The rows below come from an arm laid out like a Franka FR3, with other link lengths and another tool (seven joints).
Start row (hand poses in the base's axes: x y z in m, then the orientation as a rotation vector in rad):
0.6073 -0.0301 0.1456 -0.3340 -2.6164 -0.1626
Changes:
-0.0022 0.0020 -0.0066 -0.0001 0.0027 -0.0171
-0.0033 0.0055 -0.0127 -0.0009 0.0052 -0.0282
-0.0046 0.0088 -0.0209 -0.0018 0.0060 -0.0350
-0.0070 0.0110 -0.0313 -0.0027 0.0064 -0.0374
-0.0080 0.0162 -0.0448 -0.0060 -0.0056 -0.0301
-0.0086 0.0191 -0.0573 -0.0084 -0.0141 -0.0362
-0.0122 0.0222 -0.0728 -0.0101 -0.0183 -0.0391
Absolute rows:
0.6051 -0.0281 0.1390 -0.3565 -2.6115 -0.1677
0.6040 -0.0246 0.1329 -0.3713 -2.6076 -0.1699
0.6027 -0.0213 0.1247 -0.3805 -2.6060 -0.1709
0.6003 -0.0191 0.1143 -0.3839 -2.6054 -0.1704
0.5993 -0.0139 0.1008 -0.3757 -2.6188 -0.1661
0.5987 -0.0110 0.0883 -0.3846 -2.6267 -0.1668
0.5951 -0.0079 0.0728 -0.3891 -2.6307 -0.1665

